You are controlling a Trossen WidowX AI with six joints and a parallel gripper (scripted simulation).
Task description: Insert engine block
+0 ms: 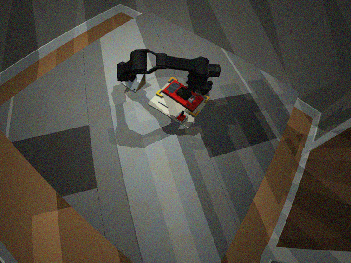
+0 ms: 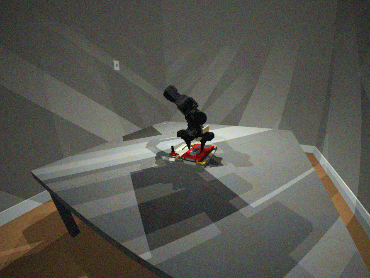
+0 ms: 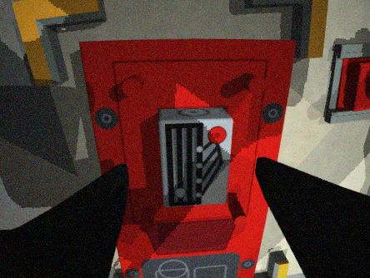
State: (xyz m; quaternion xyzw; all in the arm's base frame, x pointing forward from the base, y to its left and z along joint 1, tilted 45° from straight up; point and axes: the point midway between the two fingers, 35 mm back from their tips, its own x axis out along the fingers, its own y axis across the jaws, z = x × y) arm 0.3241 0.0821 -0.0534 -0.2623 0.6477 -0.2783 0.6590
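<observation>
My gripper tip is now 20 mm above the engine block. Round my gripper tip: black upright post 40 mm ahead, 120 mm to the right, 10 mm below; beige board 30 mm behind, 30 mm to the right, 30 mm below.
</observation>
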